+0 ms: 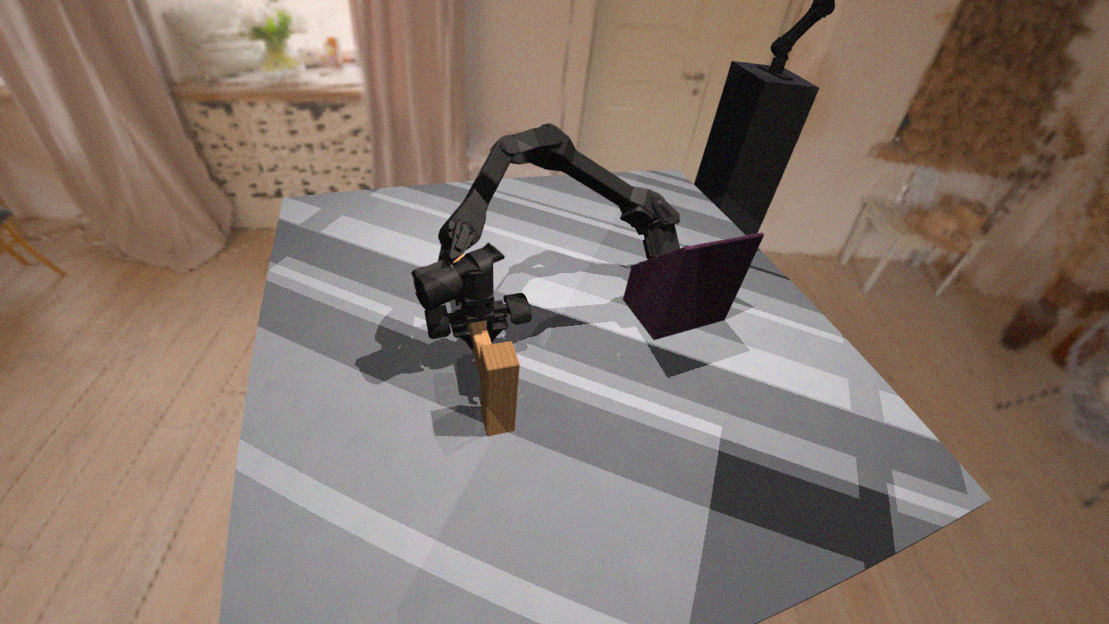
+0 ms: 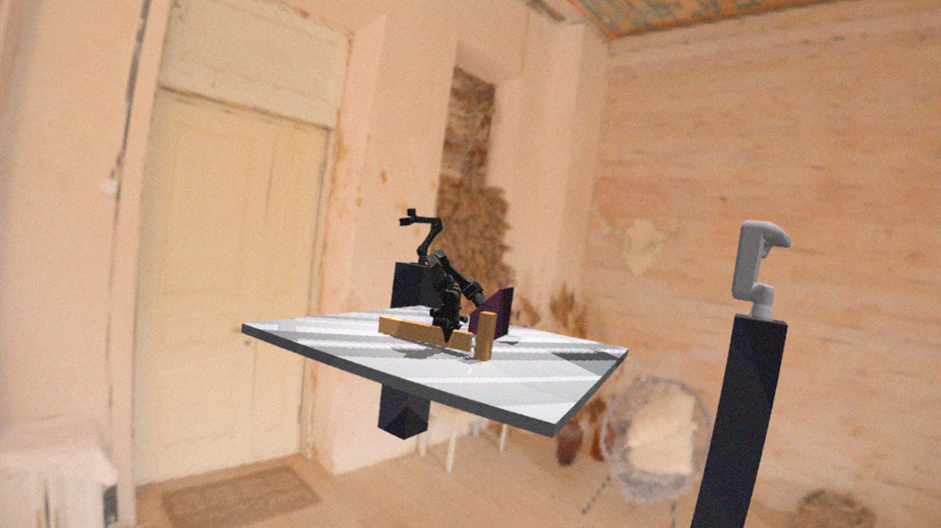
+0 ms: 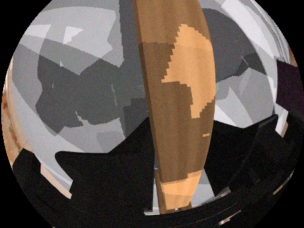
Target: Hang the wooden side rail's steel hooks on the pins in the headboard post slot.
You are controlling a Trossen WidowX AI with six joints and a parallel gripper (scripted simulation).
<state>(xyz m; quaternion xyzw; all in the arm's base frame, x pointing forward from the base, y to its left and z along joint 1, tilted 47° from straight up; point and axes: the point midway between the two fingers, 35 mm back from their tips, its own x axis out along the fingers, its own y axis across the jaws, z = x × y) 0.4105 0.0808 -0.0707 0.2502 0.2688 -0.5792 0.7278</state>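
Right now my gripper tip is 15 cm to the right of the wooden headboard post, 6 cm below it and 2 cm past it.
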